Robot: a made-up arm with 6 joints. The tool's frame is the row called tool.
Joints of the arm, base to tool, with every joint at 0 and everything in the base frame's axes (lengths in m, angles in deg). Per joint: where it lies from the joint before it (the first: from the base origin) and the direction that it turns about. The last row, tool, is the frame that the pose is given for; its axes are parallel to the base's.
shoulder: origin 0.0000 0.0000 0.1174 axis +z
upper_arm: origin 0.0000 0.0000 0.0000 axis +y
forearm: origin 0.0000 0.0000 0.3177 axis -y
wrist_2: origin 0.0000 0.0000 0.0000 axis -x
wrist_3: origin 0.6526 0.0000 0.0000 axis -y
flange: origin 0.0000 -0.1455 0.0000 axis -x
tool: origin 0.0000 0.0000 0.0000
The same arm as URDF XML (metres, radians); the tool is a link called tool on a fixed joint. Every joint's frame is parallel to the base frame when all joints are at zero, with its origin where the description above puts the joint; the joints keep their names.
<robot name="arm">
  <link name="base"/>
  <link name="link1"/>
  <link name="link2"/>
  <link name="link3"/>
  <link name="link4"/>
  <link name="link5"/>
  <link name="link6"/>
  <link name="tool"/>
  <joint name="shoulder" type="continuous">
    <parent link="base"/>
    <child link="link1"/>
    <origin xyz="0 0 0.1174" rpy="0 0 0"/>
    <axis xyz="0 0 1"/>
  </joint>
  <joint name="upper_arm" type="continuous">
    <parent link="link1"/>
    <child link="link2"/>
    <origin xyz="0 0 0" rpy="0 0 0"/>
    <axis xyz="0 1 0"/>
  </joint>
  <joint name="forearm" type="continuous">
    <parent link="link2"/>
    <child link="link3"/>
    <origin xyz="0 0 0.3177" rpy="0 0 0"/>
    <axis xyz="0 -1 0"/>
  </joint>
  <joint name="wrist_2" type="continuous">
    <parent link="link3"/>
    <child link="link4"/>
    <origin xyz="0 0 0" rpy="0 0 0"/>
    <axis xyz="-1 0 0"/>
  </joint>
  <joint name="wrist_3" type="continuous">
    <parent link="link4"/>
    <child link="link5"/>
    <origin xyz="0.6526 0 0" rpy="0 0 0"/>
    <axis xyz="0 -1 0"/>
  </joint>
  <joint name="flange" type="continuous">
    <parent link="link5"/>
    <child link="link6"/>
    <origin xyz="0 -0.1455 0" rpy="0 0 0"/>
    <axis xyz="-1 0 0"/>
  </joint>
  <joint name="tool_fixed" type="fixed">
    <parent link="link6"/>
    <child link="tool"/>
    <origin xyz="0 0 0" rpy="0 0 0"/>
  </joint>
</robot>

